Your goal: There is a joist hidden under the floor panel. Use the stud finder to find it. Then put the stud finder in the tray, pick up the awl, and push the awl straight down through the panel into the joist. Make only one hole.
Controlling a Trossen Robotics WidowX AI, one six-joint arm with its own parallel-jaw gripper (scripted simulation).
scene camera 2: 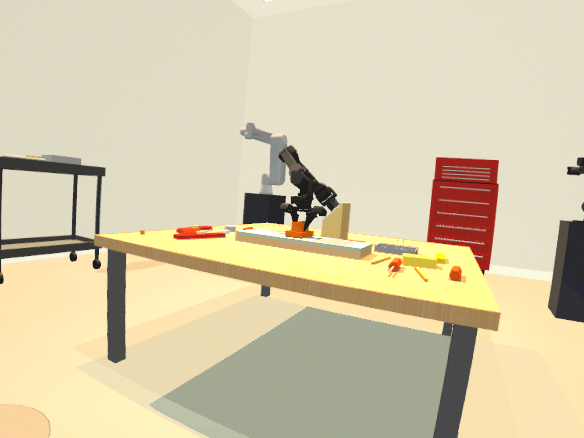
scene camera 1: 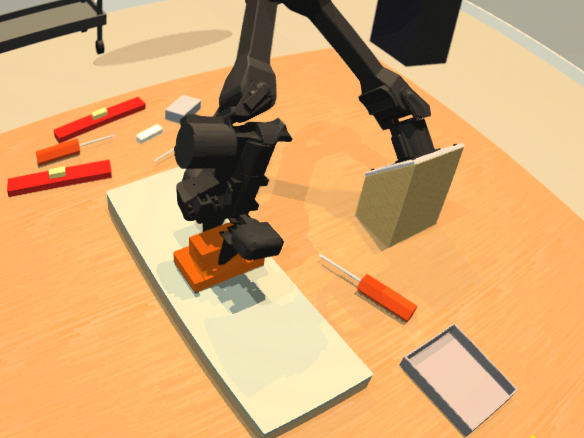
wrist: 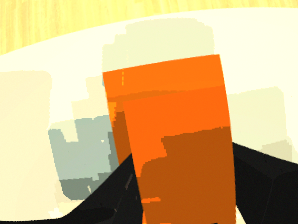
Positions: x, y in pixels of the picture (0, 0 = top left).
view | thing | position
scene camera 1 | my gripper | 213, 254
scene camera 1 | orange stud finder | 198, 263
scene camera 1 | orange screwdriver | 370, 287
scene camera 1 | orange screwdriver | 63, 150
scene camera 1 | grey tray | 467, 387
